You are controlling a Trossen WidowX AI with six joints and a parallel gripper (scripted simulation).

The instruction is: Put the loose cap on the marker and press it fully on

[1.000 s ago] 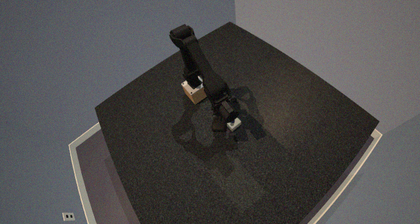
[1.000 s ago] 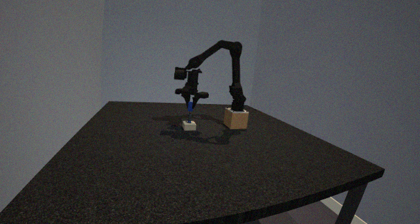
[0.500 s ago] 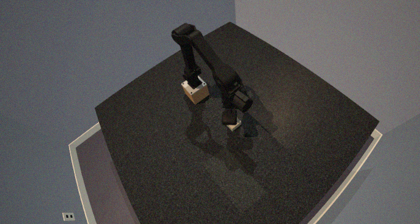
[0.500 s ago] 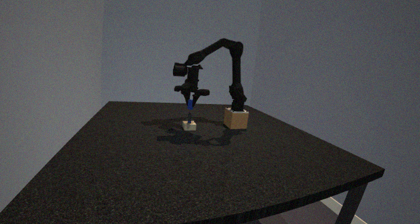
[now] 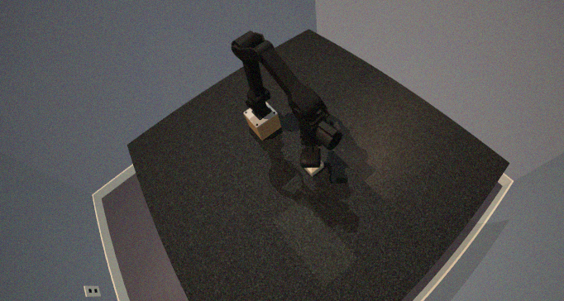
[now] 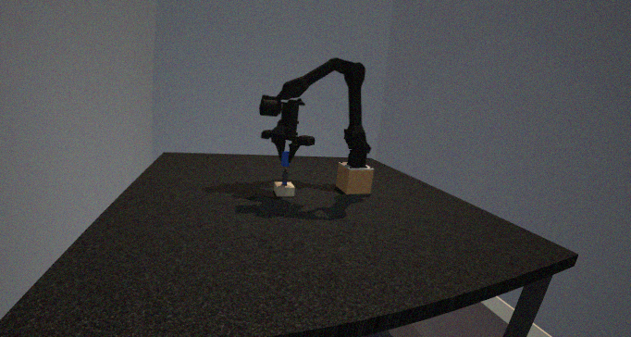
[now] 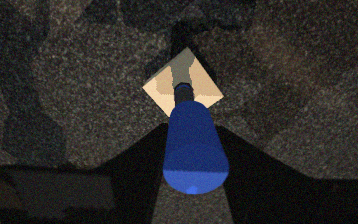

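The holder block lies 100 mm below my gripper tip. The rest, counted from my gripper tip: blue cap 10 mm above.
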